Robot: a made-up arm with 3 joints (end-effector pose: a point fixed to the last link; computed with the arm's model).
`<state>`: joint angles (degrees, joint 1 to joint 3).
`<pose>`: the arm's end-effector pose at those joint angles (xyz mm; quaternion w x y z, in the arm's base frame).
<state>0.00 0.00 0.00</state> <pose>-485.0 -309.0 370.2 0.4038 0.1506 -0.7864 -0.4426</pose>
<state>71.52 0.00 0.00</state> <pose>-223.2 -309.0 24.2 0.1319 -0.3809 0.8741 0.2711</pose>
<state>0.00 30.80 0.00</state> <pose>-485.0 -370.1 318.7 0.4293 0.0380 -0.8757 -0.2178</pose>
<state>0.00 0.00 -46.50</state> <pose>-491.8 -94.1 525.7 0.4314 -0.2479 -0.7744 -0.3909</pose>
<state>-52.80 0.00 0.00</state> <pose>-345.3 -309.0 669.3 0.7113 -0.0619 -0.5249 -0.4634</pose>
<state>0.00 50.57 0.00</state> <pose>-485.0 -420.1 305.5 0.4294 -0.0363 -0.9001 -0.0643</pose>
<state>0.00 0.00 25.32</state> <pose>-407.6 -378.4 265.8 0.3604 0.3615 -0.7385 -0.4405</pose>
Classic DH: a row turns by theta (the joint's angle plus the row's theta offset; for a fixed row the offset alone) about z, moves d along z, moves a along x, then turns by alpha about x. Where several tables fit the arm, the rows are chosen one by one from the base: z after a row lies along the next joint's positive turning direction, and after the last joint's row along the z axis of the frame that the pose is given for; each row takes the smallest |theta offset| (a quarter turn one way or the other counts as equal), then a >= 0, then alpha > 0; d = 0 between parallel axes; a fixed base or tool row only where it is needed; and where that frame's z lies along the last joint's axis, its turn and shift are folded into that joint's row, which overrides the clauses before.
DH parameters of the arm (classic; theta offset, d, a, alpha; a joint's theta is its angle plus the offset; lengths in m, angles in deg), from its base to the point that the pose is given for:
base (fixed): 0 0.379 -0.1139 90
joint 1: 90 0.4331 0.0764 -90
joint 2: 54.97 -0.0657 0.1944 120.51
joint 3: -39.26 -0.081 -0.3026 -150.84
tool (fixed): -137.57 0.3003 0 0

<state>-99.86 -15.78 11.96</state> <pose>-85.2 -314.3 719.3 0.7595 -0.2229 -0.1849 -0.5826</pose>
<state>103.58 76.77 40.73</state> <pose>-43.6 -666.6 161.5 0.2924 -0.0353 0.9354 -0.1958</pose>
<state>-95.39 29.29 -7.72</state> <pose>-123.7 -325.4 766.8 0.9332 -0.1810 -0.2800 -0.1339</pose>
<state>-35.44 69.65 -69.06</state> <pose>-551.2 -179.0 310.3 0.3336 -0.5248 -0.7208 0.3060</pose>
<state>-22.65 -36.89 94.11</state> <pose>-136.6 -104.1 241.5 0.0411 -0.7234 0.3269 0.6067</pose>
